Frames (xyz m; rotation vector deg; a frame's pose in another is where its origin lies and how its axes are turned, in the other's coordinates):
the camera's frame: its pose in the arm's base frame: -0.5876 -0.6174 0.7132 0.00 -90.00 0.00
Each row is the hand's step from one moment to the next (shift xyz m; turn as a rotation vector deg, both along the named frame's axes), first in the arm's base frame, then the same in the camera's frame.
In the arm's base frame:
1: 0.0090 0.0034 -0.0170 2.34 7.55 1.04
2: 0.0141 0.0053 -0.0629 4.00 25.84 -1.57
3: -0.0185 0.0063 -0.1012 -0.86 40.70 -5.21
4: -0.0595 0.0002 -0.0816 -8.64 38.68 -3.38
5: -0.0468 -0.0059 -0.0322 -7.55 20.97 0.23
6: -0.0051 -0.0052 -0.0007 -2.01 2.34 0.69
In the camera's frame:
1: -0.0170 0.0034 -0.0090 1.04 7.55 -2.34
2: -0.0629 0.0053 -0.0141 -1.57 25.84 -4.00
3: -0.1012 0.0063 0.0185 -5.21 40.70 0.86
4: -0.0816 0.0002 0.0595 -3.38 38.68 8.64
5: -0.0322 -0.0059 0.0468 0.23 20.97 7.55
6: -0.0007 -0.0052 0.0051 0.69 2.34 2.01

